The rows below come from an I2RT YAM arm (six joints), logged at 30 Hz.
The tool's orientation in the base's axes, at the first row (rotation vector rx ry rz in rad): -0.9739, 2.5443, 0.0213
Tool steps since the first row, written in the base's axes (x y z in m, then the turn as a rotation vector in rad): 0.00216, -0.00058, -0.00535, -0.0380, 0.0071, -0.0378; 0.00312, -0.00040, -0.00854, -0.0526, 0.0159, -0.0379; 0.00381, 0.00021, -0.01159, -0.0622, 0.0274, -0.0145; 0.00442, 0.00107, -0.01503, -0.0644, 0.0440, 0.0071; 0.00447, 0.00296, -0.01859, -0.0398, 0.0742, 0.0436; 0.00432, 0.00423, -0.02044, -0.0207, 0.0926, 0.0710; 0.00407, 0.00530, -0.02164, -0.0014, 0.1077, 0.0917; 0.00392, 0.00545, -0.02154, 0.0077, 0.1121, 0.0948; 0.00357, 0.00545, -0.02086, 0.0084, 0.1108, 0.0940; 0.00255, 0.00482, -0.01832, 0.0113, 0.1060, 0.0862
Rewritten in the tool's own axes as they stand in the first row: 0.00098, -0.00113, 0.00560, 0.0354, 0.0347, 0.0215; 0.00144, -0.00119, 0.00891, 0.0397, 0.0507, 0.0175; 0.00176, -0.00077, 0.01205, 0.0298, 0.0625, -0.0056; 0.00213, -0.00006, 0.01556, 0.0124, 0.0737, -0.0235; 0.00226, 0.00180, 0.01913, -0.0373, 0.0759, -0.0429; 0.00226, 0.00310, 0.02097, -0.0723, 0.0739, -0.0579; 0.00221, 0.00422, 0.02214, -0.1027, 0.0702, -0.0672; 0.00218, 0.00442, 0.02202, -0.1128, 0.0673, -0.0660; 0.00215, 0.00455, 0.02127, -0.1122, 0.0660, -0.0652; 0.00226, 0.00440, 0.01846, -0.1080, 0.0615, -0.0577
